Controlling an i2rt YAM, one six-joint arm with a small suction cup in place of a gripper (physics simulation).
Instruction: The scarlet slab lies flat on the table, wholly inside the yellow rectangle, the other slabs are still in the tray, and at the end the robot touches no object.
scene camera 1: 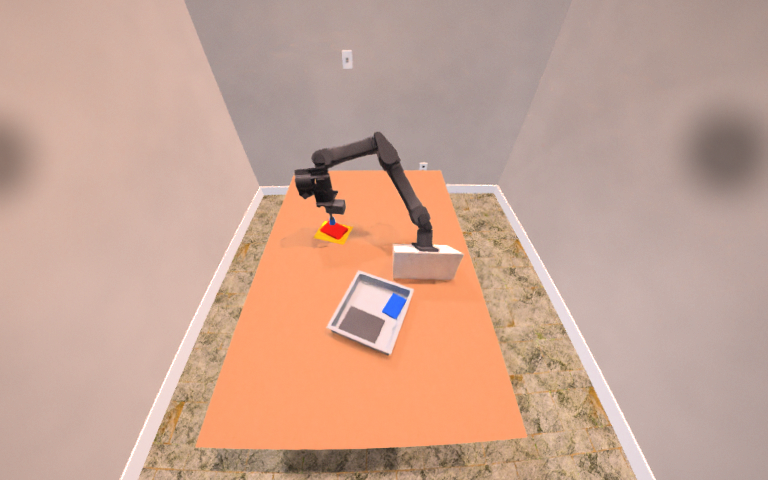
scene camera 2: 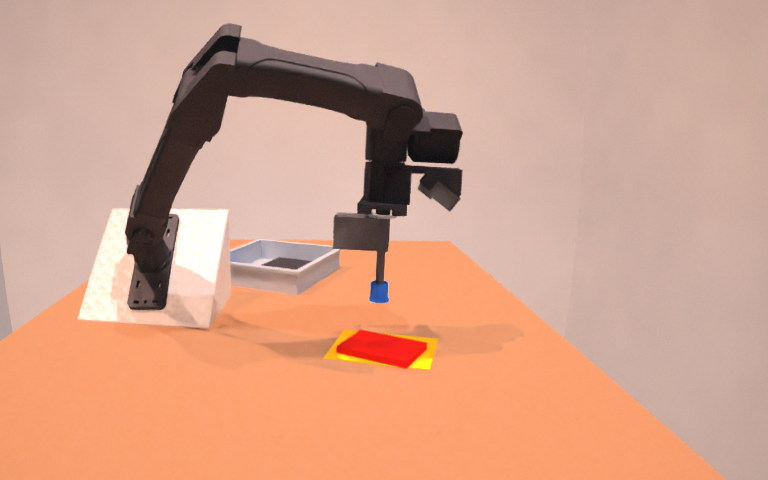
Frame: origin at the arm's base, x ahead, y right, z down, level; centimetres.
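Seen in the pictures: hand at its tool point: (scene camera 1: 332, 222) (scene camera 2: 378, 300); arm's base at its link origin: (scene camera 1: 424, 248) (scene camera 2: 154, 260).
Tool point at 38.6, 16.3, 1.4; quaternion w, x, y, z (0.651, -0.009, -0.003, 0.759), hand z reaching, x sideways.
Pixels of each thing's middle, then the offset from my tool point to it, as dx, dy, dz. Level surfaces: height alone.
- scarlet slab at the middle of its body: (scene camera 2: 382, 348) (scene camera 1: 334, 229) +0.5, +2.2, +6.7
- dark grey-brown slab at the middle of its body: (scene camera 2: 294, 266) (scene camera 1: 361, 324) -14.3, -44.2, +6.4
- blue slab at the middle of its body: (scene camera 1: 394, 305) -26.0, -37.2, +6.4
- tray at the middle of its body: (scene camera 2: 276, 264) (scene camera 1: 372, 310) -18.1, -39.7, +4.7
- orange table at its surface level: dz +7.2
The scarlet slab (scene camera 1: 335, 230) (scene camera 2: 380, 348) lies flat on the yellow rectangle (scene camera 1: 342, 241) (scene camera 2: 421, 361), with yellow showing around it; in the scene camera 2 view its near edge comes close to the rectangle's front border. My suction cup (scene camera 1: 332, 221) (scene camera 2: 378, 299), blue on a thin dark stem, hangs above the slab with a visible gap and holds nothing. A dark grey-brown slab (scene camera 1: 362, 324) (scene camera 2: 287, 263) and a blue slab (scene camera 1: 394, 305) lie in the tray (scene camera 1: 346, 335) (scene camera 2: 266, 277). The blue slab does not show in the scene camera 2 view.
The arm's base stands on a white slanted block (scene camera 1: 425, 266) (scene camera 2: 218, 277), beside the tray. The orange table (scene camera 1: 362, 401) (scene camera 2: 283, 418) carries all of these things. Walls stand around the table.
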